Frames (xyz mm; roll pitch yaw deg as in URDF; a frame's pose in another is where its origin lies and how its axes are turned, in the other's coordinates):
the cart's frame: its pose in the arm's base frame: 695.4 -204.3 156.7 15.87 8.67 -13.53
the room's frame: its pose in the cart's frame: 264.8 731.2 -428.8 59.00 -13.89 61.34
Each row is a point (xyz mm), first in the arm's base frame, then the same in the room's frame.
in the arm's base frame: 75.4 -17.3 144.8
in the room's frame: -962.9 709.5 -91.1
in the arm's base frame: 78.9 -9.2 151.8
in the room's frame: -952.8 713.7 -94.0
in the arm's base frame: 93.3 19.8 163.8
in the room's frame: -920.6 716.2 -106.0
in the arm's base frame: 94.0 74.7 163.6
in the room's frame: -886.7 712.4 -149.1
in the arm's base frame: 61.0 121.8 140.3
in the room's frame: -889.9 703.5 -210.4
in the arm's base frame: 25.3 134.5 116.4
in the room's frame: -916.2 697.4 -246.2
